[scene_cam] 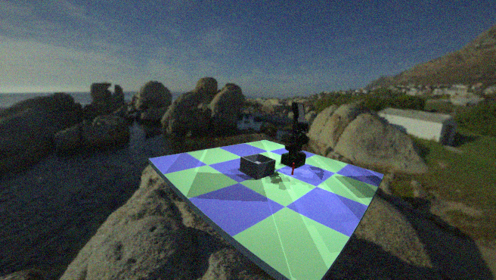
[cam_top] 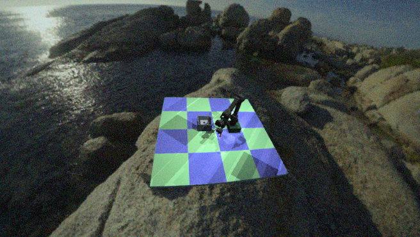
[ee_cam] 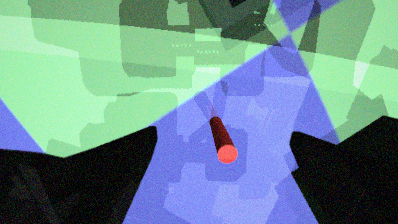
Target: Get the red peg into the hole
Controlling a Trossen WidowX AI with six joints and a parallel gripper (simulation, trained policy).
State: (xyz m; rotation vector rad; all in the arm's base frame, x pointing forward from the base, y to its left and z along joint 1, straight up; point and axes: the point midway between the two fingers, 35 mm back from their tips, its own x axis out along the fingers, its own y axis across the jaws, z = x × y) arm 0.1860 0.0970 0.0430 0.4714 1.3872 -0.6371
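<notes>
The red peg lies 4 cm below my gripper tip, 1 cm to the left of it and 1 cm behind it. The rest, counted from my gripper tip: dark box (18 cm to the right, 13 cm ahead, 6 cm below); light plate (18 cm to the right, 13 cm ahead, 4 cm below).
</notes>
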